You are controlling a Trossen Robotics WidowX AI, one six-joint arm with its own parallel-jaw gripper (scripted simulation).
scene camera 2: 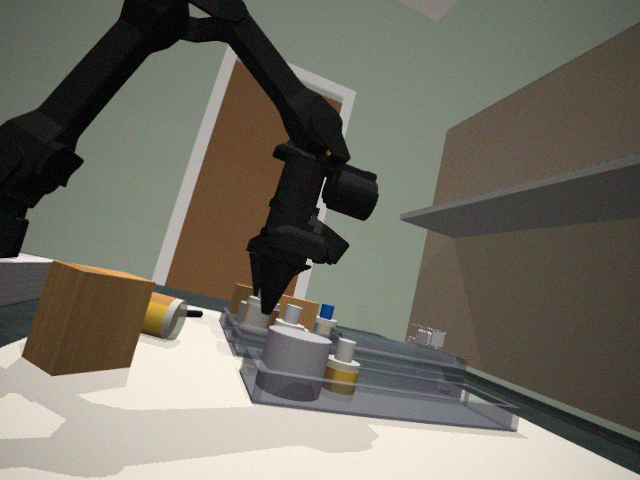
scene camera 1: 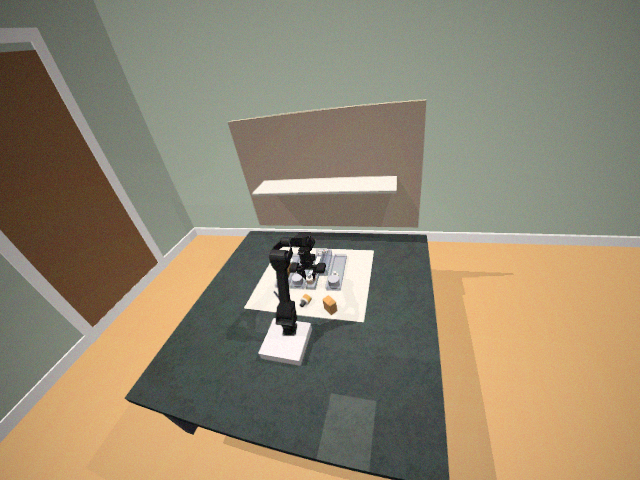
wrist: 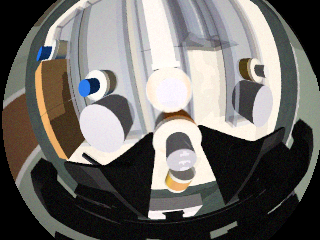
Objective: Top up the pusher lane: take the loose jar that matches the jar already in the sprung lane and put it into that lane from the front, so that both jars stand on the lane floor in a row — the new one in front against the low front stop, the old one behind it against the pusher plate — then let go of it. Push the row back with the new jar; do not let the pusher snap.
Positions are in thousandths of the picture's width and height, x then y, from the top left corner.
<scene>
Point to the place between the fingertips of my gripper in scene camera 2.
409, 649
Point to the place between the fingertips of my gripper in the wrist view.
548, 556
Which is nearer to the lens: the jar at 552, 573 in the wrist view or the wide grey cylinder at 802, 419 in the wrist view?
The jar.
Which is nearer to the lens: the jar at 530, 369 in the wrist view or the wide grey cylinder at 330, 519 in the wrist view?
The jar.
</scene>
